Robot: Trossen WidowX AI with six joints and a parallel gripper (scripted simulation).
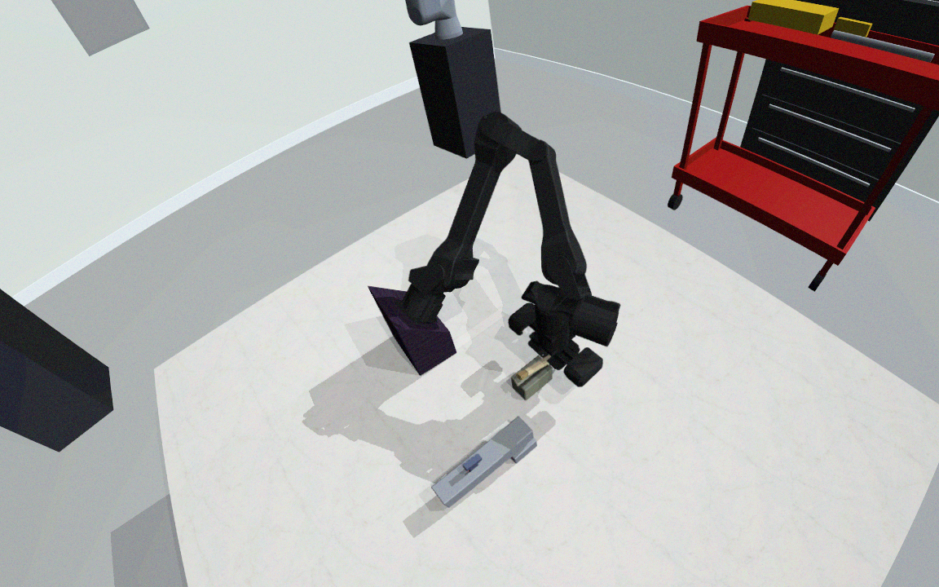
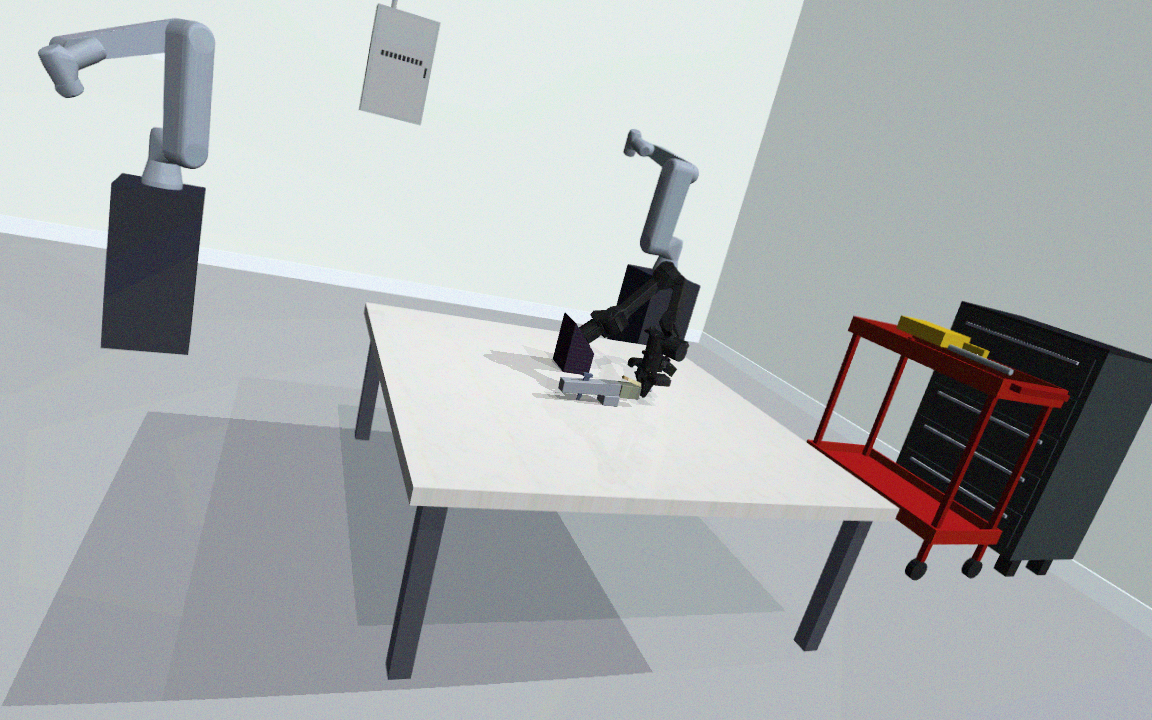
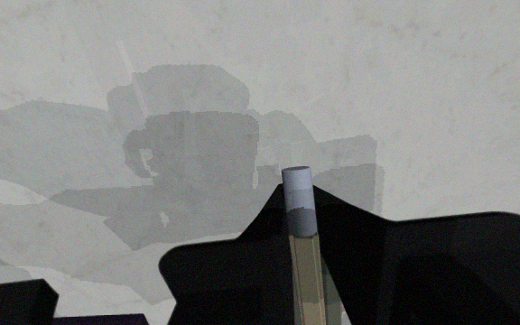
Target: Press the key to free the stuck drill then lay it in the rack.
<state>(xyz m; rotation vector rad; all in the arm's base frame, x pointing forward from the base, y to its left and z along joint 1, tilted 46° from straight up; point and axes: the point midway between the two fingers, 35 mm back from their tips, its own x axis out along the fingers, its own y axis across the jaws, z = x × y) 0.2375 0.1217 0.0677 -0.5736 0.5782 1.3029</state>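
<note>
The drill is 40 mm to the right of my gripper tip and 40 mm above it. Also, from my gripper tip: grey holder block (230 mm to the right, 50 mm ahead, 30 mm above); blue key (250 mm to the right, 50 mm ahead, 50 mm above); rack (50 mm to the right, 10 mm behind, 10 mm above).
</note>
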